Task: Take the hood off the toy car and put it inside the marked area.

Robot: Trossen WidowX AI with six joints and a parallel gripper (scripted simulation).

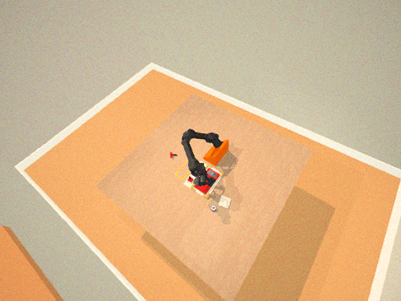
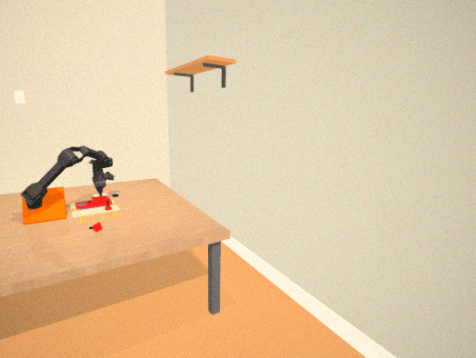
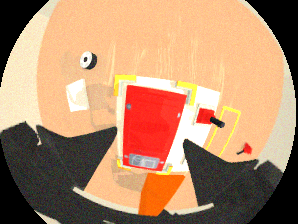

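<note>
The red hood is 30 mm below my gripper tip. Round my gripper tip: wheel 150 mm to the left, 130 mm ahead, 70 mm below; white square 200 mm to the left, 70 mm below, 40 mm ahead.
</note>
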